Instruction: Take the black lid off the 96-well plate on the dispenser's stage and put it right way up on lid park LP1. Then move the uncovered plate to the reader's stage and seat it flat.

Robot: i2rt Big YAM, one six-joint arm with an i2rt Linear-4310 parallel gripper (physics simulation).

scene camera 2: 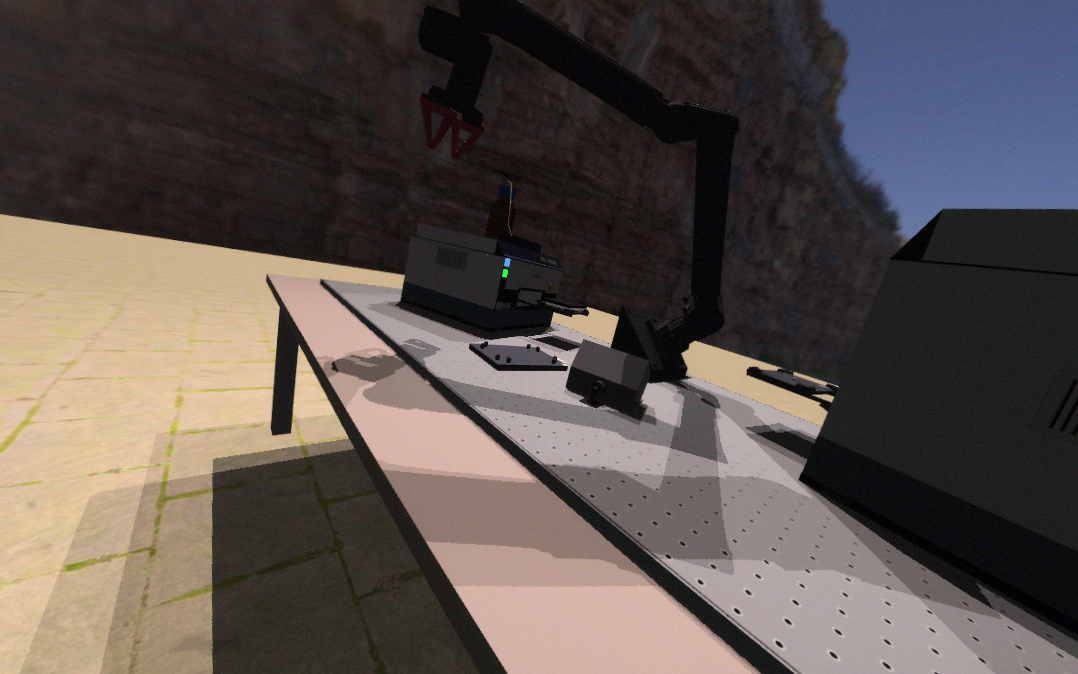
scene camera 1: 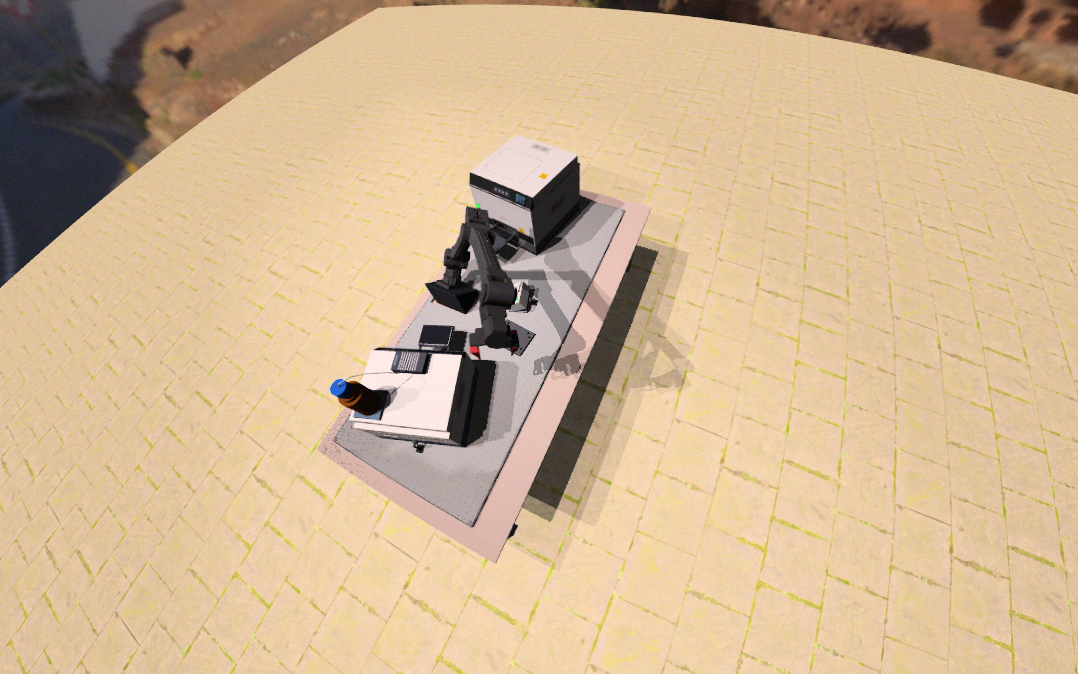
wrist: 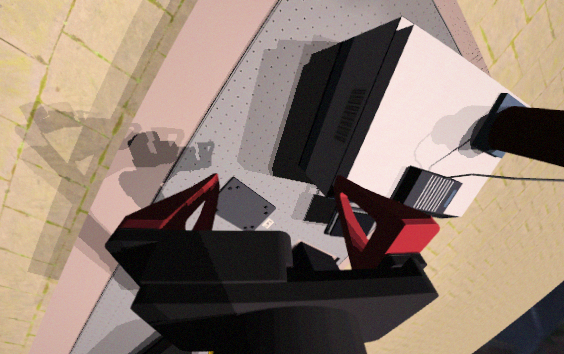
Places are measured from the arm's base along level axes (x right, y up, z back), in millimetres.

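Where they show: gripper, between the fingertips: [scene camera 2: 443,153] [scene camera 1: 495,356] [wrist: 278,180]; arm's base, origin of its link: [scene camera 2: 662,342] [scene camera 1: 451,285].
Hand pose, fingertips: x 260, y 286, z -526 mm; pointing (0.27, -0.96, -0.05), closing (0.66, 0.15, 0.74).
Things, the pixels of their top centre, and the offset from my fingertips. "pt": a spot on its surface instead.
- black lid, centre of its top: [scene camera 2: 565,301] [wrist: 354,226] [scene camera 1: 434,334] dy -251, dx -15, dz +398 mm
- Lid park LP1, centre of its top: [scene camera 2: 520,349] [wrist: 242,210] [scene camera 1: 511,335] dy -341, dx -203, dz +149 mm
- reader's stage, centre of its top: [scene camera 2: 818,384] [scene camera 1: 495,236] dy -257, dx -590, dz +497 mm
- reader, centre of its top: [scene camera 1: 523,163] dy -17, dx -862, dz +477 mm
- brown bottle with a blue cap, a spot on its surface: [scene camera 2: 500,213] pt dy -35, dx +312, dz +314 mm
- ribbed dark box, a spot on its surface: [wrist: 427,192] [scene camera 1: 413,361] pt dy -109, dx +142, dz +296 mm
- small box, centre of its top: [scene camera 2: 617,348] [scene camera 1: 517,291] dy -277, dx -375, dz +223 mm
The black lid [scene camera 1: 437,334] [wrist: 338,223] is a dark square on the dispenser's stage, beside the white dispenser [scene camera 1: 421,397] [scene camera 2: 469,270] [wrist: 400,110]. The plate under it is hard to make out; a thin pale layer shows below the dark top in scene camera 2. Lid park LP1 [scene camera 1: 523,337] [scene camera 2: 516,356] [wrist: 246,204] is a flat grey plate with small pins and no lid on it. The reader's stage [scene camera 1: 505,240] [scene camera 2: 791,380] juts from the reader [scene camera 1: 524,186] [scene camera 2: 953,357] and looks bare. My gripper [scene camera 1: 494,350] [scene camera 2: 445,151] [wrist: 278,180] is open and empty, high above the table near the dispenser and LP1.
A brown bottle with a blue cap [scene camera 1: 356,396] [scene camera 2: 500,213] stands on the dispenser beside a ribbed dark box [scene camera 1: 409,362] [wrist: 427,192], with thin tubing. A small box [scene camera 1: 523,297] [scene camera 2: 608,375] stands between LP1 and the reader. The arm's dark base bracket [scene camera 1: 451,297] is at the far table edge.
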